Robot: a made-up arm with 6 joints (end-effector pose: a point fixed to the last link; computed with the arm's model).
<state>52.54 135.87 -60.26 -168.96 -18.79 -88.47</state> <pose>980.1 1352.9 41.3 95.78 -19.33 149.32</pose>
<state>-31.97 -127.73 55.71 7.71 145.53 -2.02</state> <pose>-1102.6 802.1 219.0 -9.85 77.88 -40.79</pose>
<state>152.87 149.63 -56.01 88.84 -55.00 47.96</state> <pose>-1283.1 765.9 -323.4 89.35 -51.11 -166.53</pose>
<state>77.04 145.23 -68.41 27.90 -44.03 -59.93</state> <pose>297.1 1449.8 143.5 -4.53 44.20 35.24</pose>
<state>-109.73 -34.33 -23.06 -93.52 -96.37 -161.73</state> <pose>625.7 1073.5 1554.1 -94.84 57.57 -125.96</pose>
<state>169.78 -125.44 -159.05 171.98 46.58 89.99</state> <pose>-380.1 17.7 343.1 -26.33 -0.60 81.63</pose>
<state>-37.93 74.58 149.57 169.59 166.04 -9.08</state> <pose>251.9 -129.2 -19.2 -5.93 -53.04 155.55</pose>
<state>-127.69 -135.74 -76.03 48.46 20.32 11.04</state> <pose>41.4 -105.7 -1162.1 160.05 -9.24 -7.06</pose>
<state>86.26 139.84 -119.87 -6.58 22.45 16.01</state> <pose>-15.2 963.7 827.7 21.13 43.59 109.96</pose>
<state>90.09 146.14 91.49 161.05 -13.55 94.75</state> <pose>-37.9 -488.9 -885.0 112.86 3.51 10.63</pose>
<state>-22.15 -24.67 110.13 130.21 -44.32 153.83</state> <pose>668.2 -329.5 1154.2 -111.75 11.79 -157.65</pose>
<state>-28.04 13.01 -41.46 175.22 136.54 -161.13</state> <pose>-316.5 194.5 1786.4 -172.31 -18.95 121.36</pose>
